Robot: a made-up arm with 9 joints.
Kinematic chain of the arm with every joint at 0, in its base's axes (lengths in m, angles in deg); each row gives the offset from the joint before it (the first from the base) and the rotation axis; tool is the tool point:
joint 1: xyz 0 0 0.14 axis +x
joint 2: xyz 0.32 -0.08 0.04 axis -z
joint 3: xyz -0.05 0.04 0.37 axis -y
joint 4: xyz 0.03 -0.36 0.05 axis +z
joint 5: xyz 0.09 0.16 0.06 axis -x
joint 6: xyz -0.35 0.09 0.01 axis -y
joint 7: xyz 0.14 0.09 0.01 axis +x
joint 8: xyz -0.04 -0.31 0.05 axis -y
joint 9: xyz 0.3 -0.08 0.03 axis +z
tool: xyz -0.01 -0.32 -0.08
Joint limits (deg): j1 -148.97..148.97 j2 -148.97..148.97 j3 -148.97..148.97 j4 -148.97..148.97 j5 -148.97..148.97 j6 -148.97..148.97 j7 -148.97..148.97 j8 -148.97..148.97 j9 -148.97..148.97
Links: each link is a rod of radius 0.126 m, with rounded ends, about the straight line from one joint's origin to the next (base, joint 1, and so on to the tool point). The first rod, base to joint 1, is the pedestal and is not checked.
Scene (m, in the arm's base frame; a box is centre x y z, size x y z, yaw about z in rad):
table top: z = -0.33
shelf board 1: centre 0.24 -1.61 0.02 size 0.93 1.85 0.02 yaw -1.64
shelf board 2: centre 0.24 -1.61 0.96 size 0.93 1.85 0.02 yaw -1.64
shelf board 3: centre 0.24 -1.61 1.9 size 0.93 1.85 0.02 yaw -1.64
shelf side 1: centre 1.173 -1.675 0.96 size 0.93 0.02 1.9 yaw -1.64
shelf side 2: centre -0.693 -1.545 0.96 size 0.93 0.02 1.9 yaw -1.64
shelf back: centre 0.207 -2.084 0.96 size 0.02 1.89 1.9 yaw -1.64
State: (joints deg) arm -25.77 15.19 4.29 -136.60 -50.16 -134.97 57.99 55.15 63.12
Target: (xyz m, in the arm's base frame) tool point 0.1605 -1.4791 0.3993
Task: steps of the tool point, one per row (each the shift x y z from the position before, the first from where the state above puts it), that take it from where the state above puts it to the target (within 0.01 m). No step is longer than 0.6 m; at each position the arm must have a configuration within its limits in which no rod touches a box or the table.
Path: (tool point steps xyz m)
1: 0.1686 -0.3088 0.1701
2: -0.0457 -0.4614 0.1116
3: -0.3156 -0.4517 -0.0018
4: -0.5178 -0.2526 -0.0566

